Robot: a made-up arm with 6 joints. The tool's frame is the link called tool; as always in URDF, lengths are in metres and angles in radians. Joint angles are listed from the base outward.
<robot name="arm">
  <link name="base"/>
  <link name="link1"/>
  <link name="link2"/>
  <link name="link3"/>
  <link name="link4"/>
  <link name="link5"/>
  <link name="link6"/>
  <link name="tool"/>
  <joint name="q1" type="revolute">
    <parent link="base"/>
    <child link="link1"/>
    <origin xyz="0 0 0.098" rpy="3.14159 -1.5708 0"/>
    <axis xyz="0 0 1"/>
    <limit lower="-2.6" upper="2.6"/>
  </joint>
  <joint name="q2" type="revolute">
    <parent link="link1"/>
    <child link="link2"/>
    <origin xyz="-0.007 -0.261 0.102" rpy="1.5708 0 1.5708"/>
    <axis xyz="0 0 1"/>
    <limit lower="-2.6" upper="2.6"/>
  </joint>
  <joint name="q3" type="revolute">
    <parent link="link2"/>
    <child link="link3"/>
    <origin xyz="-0.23 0.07 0.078" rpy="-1.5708 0 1.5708"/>
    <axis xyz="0 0 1"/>
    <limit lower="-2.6" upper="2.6"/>
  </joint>
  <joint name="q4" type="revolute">
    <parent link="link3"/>
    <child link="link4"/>
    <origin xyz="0.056 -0.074 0.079" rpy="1.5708 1.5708 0"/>
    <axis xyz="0 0 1"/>
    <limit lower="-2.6" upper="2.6"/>
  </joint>
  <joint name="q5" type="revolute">
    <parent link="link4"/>
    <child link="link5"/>
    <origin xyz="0.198 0.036 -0.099" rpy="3.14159 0 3.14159"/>
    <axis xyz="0 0 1"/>
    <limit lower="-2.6" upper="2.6"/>
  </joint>
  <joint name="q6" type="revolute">
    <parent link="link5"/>
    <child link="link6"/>
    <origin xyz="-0.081 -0.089 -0.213" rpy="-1.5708 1.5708 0"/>
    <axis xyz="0 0 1"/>
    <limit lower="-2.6" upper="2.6"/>
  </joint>
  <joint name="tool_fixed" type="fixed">
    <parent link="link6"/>
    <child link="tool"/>
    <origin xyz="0.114 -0.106 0.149" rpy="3.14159 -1.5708 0"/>
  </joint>
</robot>
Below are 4 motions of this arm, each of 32 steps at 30 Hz.
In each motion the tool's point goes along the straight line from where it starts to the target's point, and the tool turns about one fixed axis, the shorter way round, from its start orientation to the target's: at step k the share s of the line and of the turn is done. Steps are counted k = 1, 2, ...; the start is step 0. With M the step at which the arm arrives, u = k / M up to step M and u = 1 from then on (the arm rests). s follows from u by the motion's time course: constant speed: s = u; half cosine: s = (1 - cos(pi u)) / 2; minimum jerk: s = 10 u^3 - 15 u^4 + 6 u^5.
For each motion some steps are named. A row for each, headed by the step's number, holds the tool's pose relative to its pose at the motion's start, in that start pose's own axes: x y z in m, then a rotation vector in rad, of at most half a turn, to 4 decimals.
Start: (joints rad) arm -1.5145 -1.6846 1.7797 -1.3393 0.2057 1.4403
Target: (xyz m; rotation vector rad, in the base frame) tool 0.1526 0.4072 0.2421 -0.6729 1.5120 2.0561
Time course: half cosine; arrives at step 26
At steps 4, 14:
4: 0.0039 -0.0054 0.0047 0.0058 0.0047 -0.0341
14: 0.0380 -0.0524 0.0462 0.0571 0.0456 -0.3336

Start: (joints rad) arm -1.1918 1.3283 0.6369 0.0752 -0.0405 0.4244
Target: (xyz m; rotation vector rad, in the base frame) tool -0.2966 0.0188 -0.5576 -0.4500 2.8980 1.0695
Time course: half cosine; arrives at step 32
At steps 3, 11, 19, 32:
3: 0.0042 0.0030 -0.0124 -0.0032 0.0204 0.0242
11: 0.0510 0.0364 -0.1519 -0.0393 0.2510 0.2965
19: 0.1246 0.0889 -0.3709 -0.0960 0.6127 0.7238
32: 0.1931 0.1378 -0.5749 -0.1488 0.9498 1.1219

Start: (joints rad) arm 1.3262 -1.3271 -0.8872 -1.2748 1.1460 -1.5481
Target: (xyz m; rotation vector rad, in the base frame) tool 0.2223 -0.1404 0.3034 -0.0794 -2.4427 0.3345
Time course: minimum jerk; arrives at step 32
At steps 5, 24, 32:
5: -0.0048 0.0017 0.0065 -0.0165 0.0013 -0.0208
24: -0.1458 0.0513 0.1950 -0.4966 0.0402 -0.6264
32: -0.1626 0.0572 0.2175 -0.5539 0.0448 -0.6987

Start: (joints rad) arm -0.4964 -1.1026 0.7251 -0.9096 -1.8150 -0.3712
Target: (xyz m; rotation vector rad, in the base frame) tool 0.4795 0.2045 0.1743 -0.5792 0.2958 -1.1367
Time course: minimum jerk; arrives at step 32
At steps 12, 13, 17, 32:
12: 0.0394 -0.0247 -0.0243 -0.0477 0.0129 -0.2657
13: 0.0470 -0.0295 -0.0290 -0.0569 0.0154 -0.3170
17: 0.0799 -0.0501 -0.0493 -0.0968 0.0262 -0.5392
32: 0.1430 -0.0897 -0.0883 -0.1734 0.0469 -0.9656

